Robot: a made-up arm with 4 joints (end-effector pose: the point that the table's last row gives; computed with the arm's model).
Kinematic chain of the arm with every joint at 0, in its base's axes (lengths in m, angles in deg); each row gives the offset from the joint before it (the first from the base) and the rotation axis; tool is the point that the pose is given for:
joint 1: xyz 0 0 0.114 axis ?
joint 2: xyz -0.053 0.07 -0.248 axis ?
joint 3: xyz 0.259 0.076 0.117 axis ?
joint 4: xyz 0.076 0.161 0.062 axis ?
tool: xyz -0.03 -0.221 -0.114
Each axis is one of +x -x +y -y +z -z.
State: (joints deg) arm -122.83 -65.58 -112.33 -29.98
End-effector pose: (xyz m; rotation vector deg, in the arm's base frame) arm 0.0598 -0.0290 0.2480 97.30 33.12 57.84
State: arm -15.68 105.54 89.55 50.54
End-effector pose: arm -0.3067 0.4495 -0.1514 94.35 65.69 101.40
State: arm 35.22 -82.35 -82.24 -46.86
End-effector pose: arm -0.0041 0.0340 -0.0695 -69.26 55.06 -81.57
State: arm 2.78 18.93 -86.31 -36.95
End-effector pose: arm 0.1077 0.1572 -0.0153 -73.87 -40.00 -15.36
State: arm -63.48 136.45 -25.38 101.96
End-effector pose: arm -0.6045 -0.0938 -0.2669 -9.91 -54.04 -104.40
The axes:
joint 1: +x
joint 2: +z
joint 3: +x
joint 4: +z

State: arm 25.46 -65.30 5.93 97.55
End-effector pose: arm 0.3990 -0.2323 -0.1806 25.65 -13.01 30.38
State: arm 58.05 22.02 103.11 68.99
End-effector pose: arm 0.3959 0.2552 0.3968 148.07 -86.09 41.69
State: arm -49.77 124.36 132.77 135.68
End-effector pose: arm -0.2684 0.4438 -0.2199 154.00 7.76 52.07
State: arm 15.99 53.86 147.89 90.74
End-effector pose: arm 0.2830 0.4981 0.2403 -160.20 59.15 -38.30
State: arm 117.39 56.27 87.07 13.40
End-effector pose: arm 0.0414 -0.0280 0.5908 -132.06 35.00 -67.51
